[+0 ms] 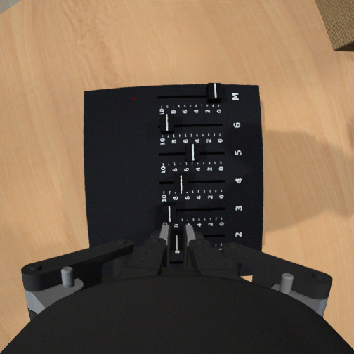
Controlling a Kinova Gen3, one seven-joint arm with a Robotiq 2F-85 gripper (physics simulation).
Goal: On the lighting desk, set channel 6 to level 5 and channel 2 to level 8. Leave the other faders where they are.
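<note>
The dark lighting desk [120, 165] lies on the table with its channel labels along the right; its near part, below channel 2, is hidden by the gripper. The channel 6 fader [167, 123] stands near the 10 end, at about 9. My gripper [176, 236] is down at channel 2, shut on the channel 2 fader knob [176, 244], with one finger on each side. The knob's white line stands in line with the 8 mark.
The M fader [215, 91] is near 0. The channel 5 fader [193, 152] is at about 5, the channel 4 fader [181, 183] at about 7, the channel 3 fader [169, 213] at about 9. A brown woven box [340, 22] stands at the top right of the table [45, 125].
</note>
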